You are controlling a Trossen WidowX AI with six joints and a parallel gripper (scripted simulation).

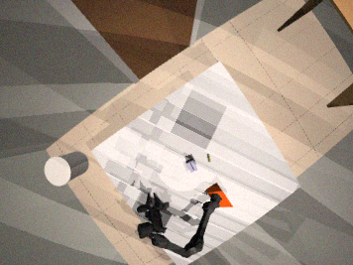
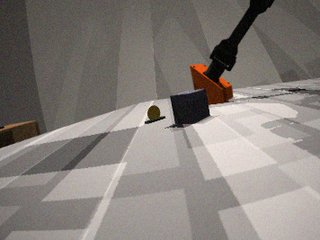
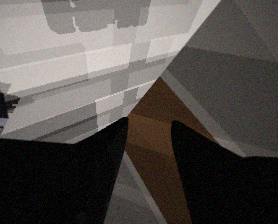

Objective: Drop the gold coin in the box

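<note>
The gold coin is 15 cm behind my gripper tip, 41 cm to the right of it and 27 cm below it.
</note>
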